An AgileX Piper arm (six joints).
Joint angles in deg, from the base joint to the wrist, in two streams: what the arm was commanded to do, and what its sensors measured. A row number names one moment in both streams.
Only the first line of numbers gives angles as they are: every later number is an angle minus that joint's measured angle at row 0.
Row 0, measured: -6.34, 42.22, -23.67, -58.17, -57.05, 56.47
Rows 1 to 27, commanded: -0.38, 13.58, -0.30, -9.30, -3.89, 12.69; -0.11, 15.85, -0.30, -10.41, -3.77, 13.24; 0.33, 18.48, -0.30, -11.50, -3.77, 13.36; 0.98, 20.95, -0.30, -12.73, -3.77, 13.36; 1.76, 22.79, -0.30, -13.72, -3.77, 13.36; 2.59, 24.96, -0.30, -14.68, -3.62, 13.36; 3.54, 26.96, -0.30, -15.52, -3.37, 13.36; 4.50, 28.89, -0.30, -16.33, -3.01, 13.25; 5.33, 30.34, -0.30, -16.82, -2.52, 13.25; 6.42, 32.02, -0.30, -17.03, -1.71, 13.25; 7.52, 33.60, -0.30, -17.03, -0.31, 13.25; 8.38, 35.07, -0.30, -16.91, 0.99, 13.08; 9.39, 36.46, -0.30, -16.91, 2.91, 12.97; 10.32, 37.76, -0.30, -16.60, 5.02, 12.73; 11.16, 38.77, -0.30, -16.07, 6.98, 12.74; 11.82, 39.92, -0.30, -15.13, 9.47, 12.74; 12.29, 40.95, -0.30, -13.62, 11.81, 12.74; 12.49, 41.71, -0.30, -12.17, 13.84, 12.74; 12.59, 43.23, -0.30, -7.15, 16.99, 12.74; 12.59, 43.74, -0.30, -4.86, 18.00, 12.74; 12.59, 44.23, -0.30, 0.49, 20.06, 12.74; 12.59, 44.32, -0.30, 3.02, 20.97, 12.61; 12.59, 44.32, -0.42, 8.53, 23.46, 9.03; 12.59, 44.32, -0.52, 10.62, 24.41, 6.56; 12.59, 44.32, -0.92, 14.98, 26.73, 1.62; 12.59, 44.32, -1.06, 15.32, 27.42, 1.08; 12.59, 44.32, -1.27, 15.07, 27.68, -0.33
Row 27, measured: 12.33, 44.10, -0.50, 10.53, 24.54, 6.07
